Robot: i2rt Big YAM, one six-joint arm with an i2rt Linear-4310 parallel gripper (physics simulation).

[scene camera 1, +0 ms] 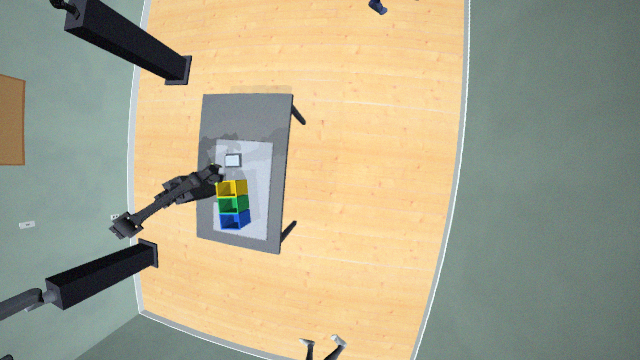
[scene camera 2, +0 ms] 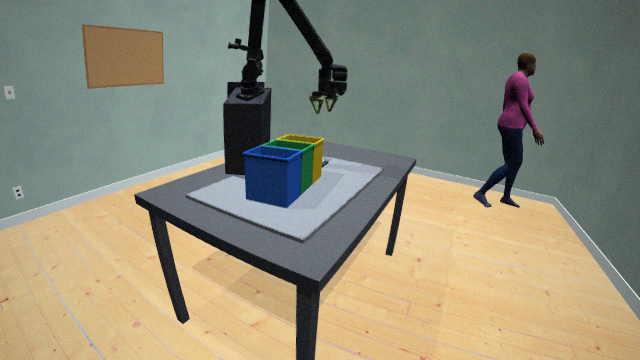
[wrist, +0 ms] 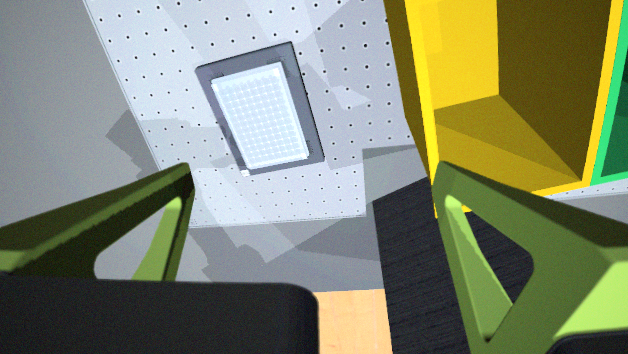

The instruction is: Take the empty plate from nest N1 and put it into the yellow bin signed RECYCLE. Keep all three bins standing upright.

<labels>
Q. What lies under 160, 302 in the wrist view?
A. My gripper.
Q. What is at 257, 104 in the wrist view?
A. A clear plate.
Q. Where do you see a dark grey nest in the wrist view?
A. At 257, 58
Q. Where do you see a green bin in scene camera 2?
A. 307, 156
</labels>
